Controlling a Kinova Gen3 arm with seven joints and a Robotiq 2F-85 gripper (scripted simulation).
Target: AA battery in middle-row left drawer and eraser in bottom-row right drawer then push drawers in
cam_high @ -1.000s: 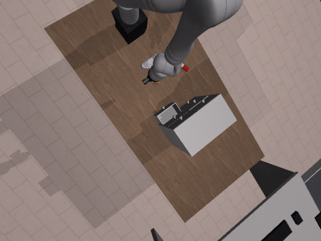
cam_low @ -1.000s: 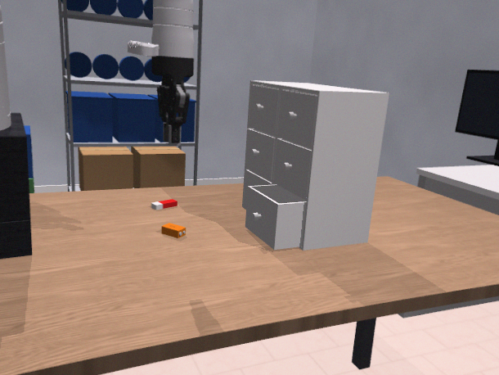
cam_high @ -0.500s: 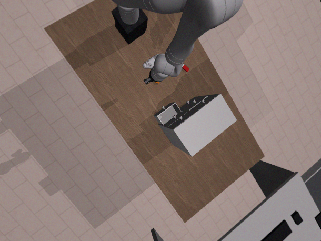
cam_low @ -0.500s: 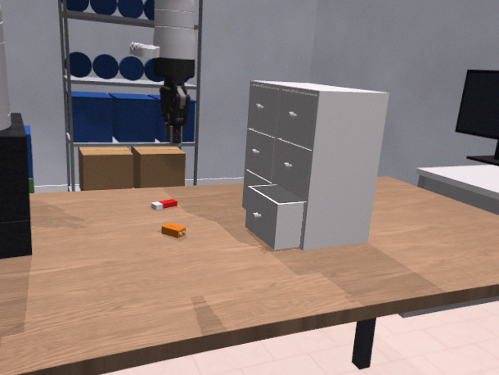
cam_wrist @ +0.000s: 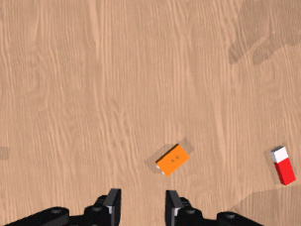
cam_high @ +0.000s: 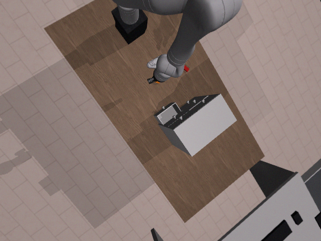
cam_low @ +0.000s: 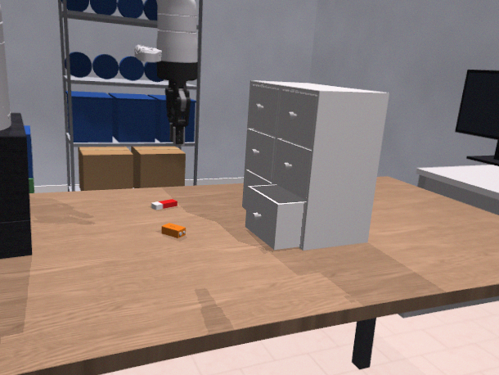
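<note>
Right now the eraser is 50 mm ahead of my hand, 250 mm to the left of it and 230 mm below it. Also, from my hand: AA battery 320 mm ahead, 90 mm to the left, 110 mm below; then orange battery 20 mm ahead, 50 mm to the left, 220 mm below.
</note>
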